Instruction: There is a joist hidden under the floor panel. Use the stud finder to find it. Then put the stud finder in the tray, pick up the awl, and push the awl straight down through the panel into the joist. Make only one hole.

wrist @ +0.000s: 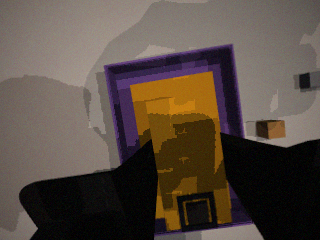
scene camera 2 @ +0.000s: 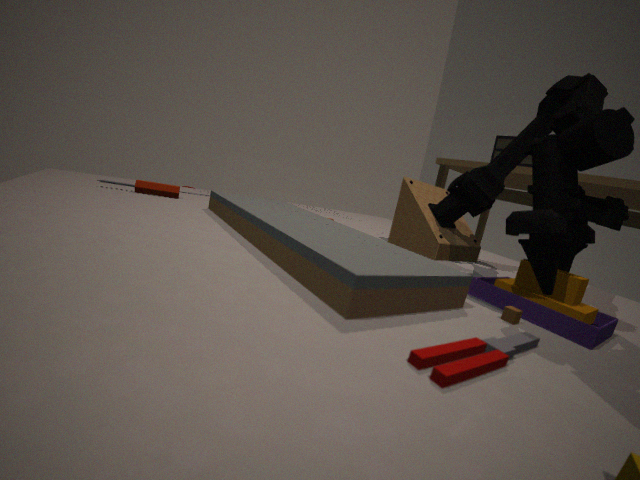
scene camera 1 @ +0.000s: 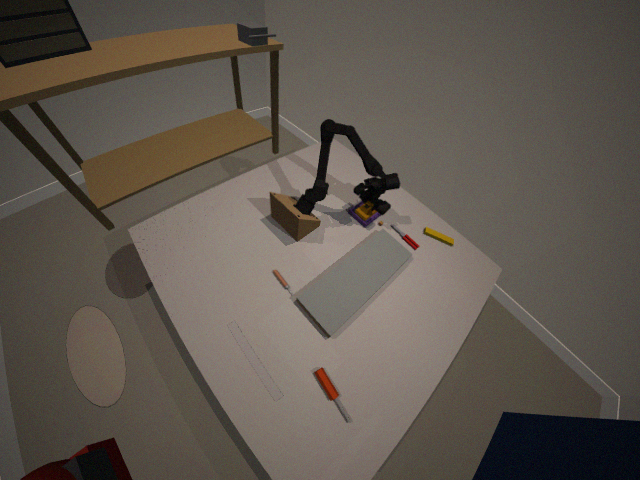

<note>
In view: my gripper (scene camera 2: pixel 552 293), a stud finder (scene camera 2: pixel 569 289) and a purple tray (scene camera 2: pixel 589 336).
The stud finder is seen too in the wrist view (wrist: pixel 180 115). My gripper is seen too in the wrist view (wrist: pixel 180 139).
</note>
